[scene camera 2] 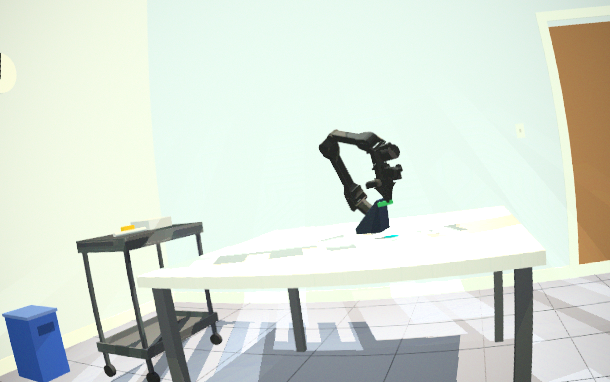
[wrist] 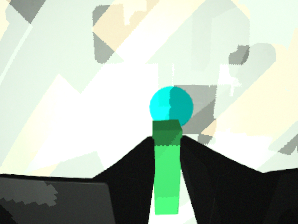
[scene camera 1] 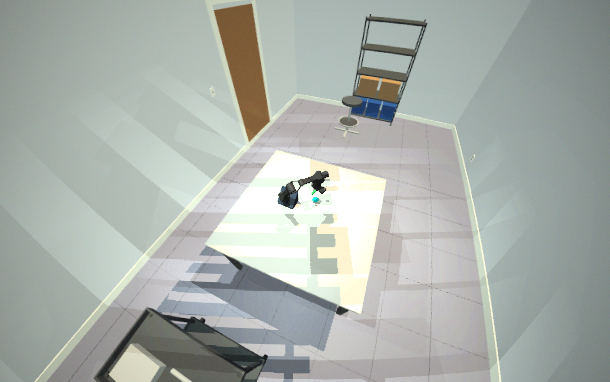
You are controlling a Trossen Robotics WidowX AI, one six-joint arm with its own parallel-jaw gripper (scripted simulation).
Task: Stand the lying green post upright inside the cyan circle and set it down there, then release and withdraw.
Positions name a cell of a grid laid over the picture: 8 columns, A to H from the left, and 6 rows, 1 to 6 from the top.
Labels:
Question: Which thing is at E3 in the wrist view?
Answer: A cyan circle.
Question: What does my gripper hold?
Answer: A green post.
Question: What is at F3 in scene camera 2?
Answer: My gripper.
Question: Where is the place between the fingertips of my gripper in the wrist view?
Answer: At E4

